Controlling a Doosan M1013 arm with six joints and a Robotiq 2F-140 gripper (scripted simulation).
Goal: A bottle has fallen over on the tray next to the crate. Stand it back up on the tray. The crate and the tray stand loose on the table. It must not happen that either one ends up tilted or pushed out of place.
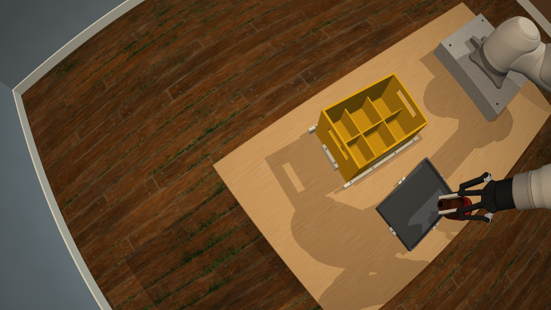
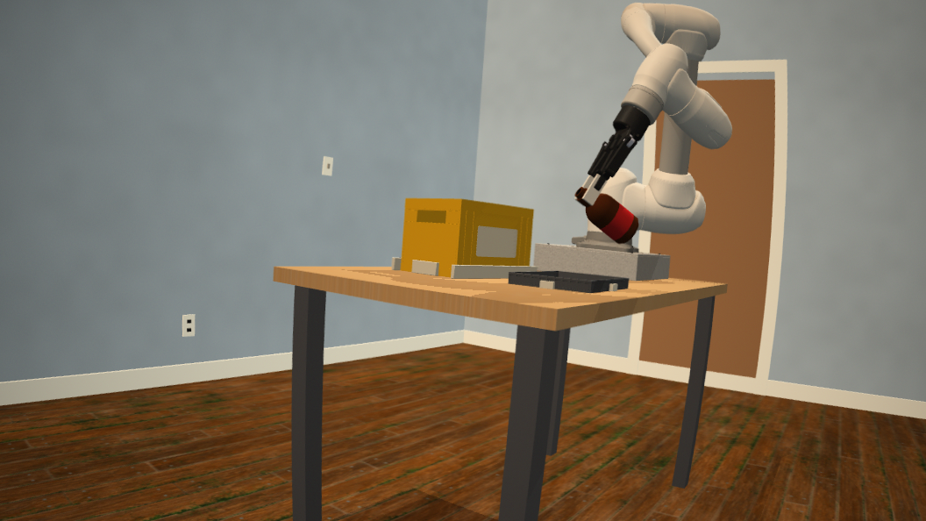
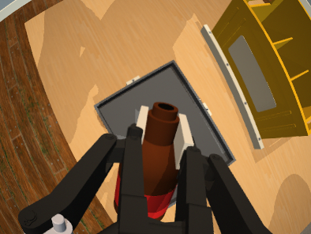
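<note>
Right now my hand is 40 mm above the bottle, 30 mm to the right of it and 20 mm past it. The rest, counted from my hand: yellow crate: 320 mm to the right, 130 mm below, 50 mm behind; then dark grey tray: 200 mm below, 30 mm to the right, 20 mm behind.
</note>
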